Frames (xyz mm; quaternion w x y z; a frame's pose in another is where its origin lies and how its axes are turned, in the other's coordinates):
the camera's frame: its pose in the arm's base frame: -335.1 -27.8 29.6 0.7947 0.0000 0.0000 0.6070
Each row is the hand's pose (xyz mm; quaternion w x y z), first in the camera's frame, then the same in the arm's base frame.
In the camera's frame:
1: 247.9 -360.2 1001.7 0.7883 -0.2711 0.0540 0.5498
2: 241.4 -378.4 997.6 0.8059 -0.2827 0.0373 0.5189
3: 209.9 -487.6 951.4 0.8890 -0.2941 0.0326 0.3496
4: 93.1 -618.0 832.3 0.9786 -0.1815 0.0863 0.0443
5: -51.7 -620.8 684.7 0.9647 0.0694 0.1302 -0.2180
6: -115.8 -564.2 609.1 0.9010 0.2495 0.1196 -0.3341
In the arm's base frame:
1: 77.6 116.6 1031.3 0.2927 -0.2482 -0.1216 0.9154
2: 93.5 105.5 1027.2 0.3255 -0.2473 -0.1420 0.9015
3: 190.5 46.4 981.0 0.4943 -0.2535 -0.1526 0.8174
4: 285.6 -100.6 861.9 0.7508 -0.1966 -0.0416 0.6292
5: 250.2 -241.0 714.3 0.8990 -0.0239 0.1456 0.4123
6: 178.8 -288.0 638.7 0.9188 0.1257 0.2465 0.2814

